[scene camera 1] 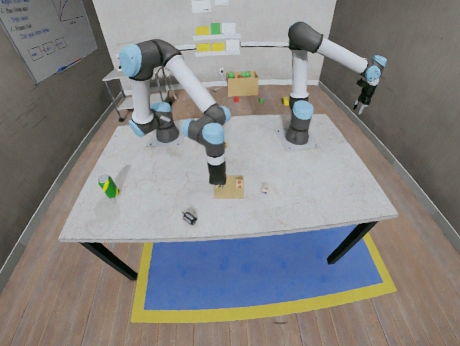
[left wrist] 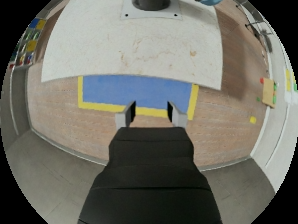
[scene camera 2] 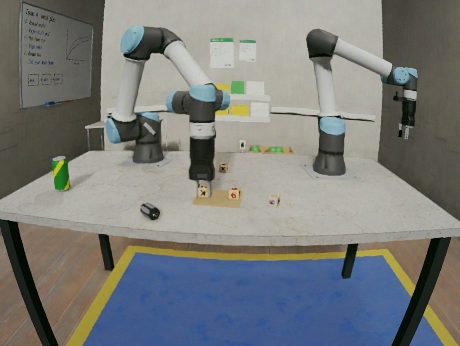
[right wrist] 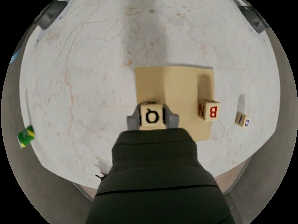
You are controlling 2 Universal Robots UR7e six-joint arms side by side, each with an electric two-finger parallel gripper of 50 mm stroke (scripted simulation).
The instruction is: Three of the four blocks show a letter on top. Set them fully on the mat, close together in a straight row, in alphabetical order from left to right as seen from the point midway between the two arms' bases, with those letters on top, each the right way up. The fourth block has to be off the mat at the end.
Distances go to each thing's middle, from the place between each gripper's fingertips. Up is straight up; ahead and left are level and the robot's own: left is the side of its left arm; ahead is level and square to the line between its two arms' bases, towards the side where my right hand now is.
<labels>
I see the tan mat (right wrist: 180,88) 50 mm to the left of my right hand (scene camera 2: 203,195) and 20 mm below it.
Right now the tan mat is 510 mm ahead of my left hand, 800 mm to the right of it and 180 mm below it.
</labels>
